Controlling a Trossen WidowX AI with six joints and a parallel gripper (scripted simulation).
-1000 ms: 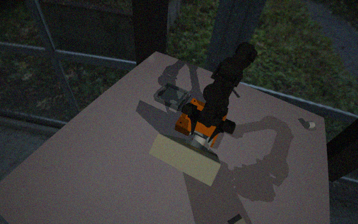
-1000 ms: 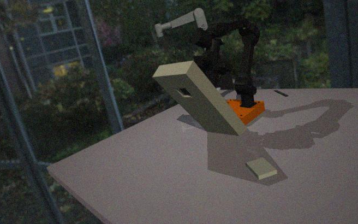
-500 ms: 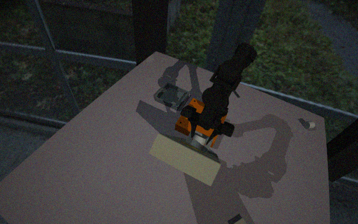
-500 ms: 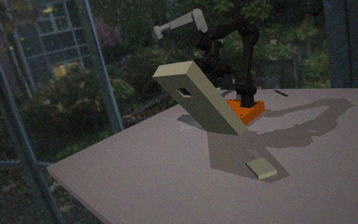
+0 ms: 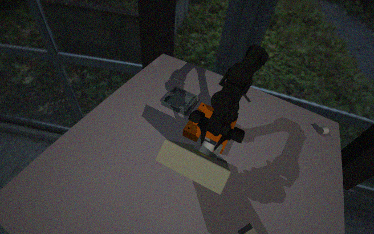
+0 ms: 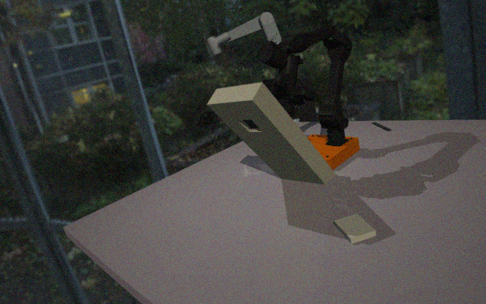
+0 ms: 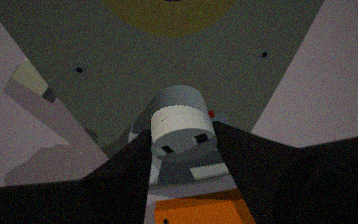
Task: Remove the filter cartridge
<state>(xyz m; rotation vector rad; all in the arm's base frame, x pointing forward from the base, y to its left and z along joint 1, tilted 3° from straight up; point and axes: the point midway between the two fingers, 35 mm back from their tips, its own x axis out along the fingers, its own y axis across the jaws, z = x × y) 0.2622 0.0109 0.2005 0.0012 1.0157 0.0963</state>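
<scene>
The tray lies 320 mm behind my gripper tip, 310 mm to the right of it and 200 mm below it. Round my gripper tip: round filter cartridge right at my gripper tip.
</scene>
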